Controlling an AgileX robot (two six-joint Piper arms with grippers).
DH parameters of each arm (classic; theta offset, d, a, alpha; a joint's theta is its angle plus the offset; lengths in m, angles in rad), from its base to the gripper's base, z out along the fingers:
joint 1: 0 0.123 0 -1.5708
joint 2: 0.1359 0 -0.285 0
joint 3: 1.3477 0 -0.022 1.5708
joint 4: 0 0.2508 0 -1.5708
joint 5: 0 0 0.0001 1.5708
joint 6: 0 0.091 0 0
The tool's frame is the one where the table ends.
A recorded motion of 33 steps. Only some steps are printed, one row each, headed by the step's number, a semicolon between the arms.
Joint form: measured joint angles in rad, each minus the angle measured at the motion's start. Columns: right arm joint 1, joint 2, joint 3, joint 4, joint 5, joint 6; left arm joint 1, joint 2, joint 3, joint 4, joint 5, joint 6.
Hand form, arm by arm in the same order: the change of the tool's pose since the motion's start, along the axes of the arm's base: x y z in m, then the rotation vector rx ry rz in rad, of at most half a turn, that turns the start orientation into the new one. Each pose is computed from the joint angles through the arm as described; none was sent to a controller.
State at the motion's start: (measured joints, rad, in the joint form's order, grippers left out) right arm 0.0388 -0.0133 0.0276 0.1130 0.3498 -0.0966; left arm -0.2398 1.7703 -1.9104 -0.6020 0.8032 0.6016
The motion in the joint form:
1: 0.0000 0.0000 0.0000 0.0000 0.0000 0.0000; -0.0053 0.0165 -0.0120 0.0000 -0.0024 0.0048
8: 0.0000 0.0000 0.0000 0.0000 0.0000 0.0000; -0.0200 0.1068 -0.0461 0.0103 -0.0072 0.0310
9: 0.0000 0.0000 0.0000 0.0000 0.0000 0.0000; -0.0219 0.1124 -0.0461 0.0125 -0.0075 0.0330
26: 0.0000 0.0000 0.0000 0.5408 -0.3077 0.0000; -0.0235 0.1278 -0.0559 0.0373 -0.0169 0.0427
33: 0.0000 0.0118 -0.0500 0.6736 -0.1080 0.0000; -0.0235 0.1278 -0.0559 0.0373 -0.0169 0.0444
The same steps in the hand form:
1: 0.0000 0.0000 0.0000 0.0000 0.0000 0.0000; 0.0039 -0.0031 -0.0028 0.0036 -0.0003 -0.0060
8: 0.0000 0.0000 0.0000 0.0000 0.0000 0.0000; 0.0269 -0.0147 -0.0305 0.0435 0.0325 -0.0278
9: 0.0000 0.0000 0.0000 0.0000 0.0000 0.0000; 0.0282 -0.0158 -0.0330 0.0482 0.0360 -0.0301
26: 0.0035 -0.0010 0.0283 0.5543 -0.2675 -0.0771; 0.0329 -0.0161 -0.0370 0.0771 0.0225 -0.0265
33: 0.0003 0.0120 0.0320 0.6795 -0.1096 0.0142; 0.0329 -0.0161 -0.0370 0.0782 0.0215 -0.0273

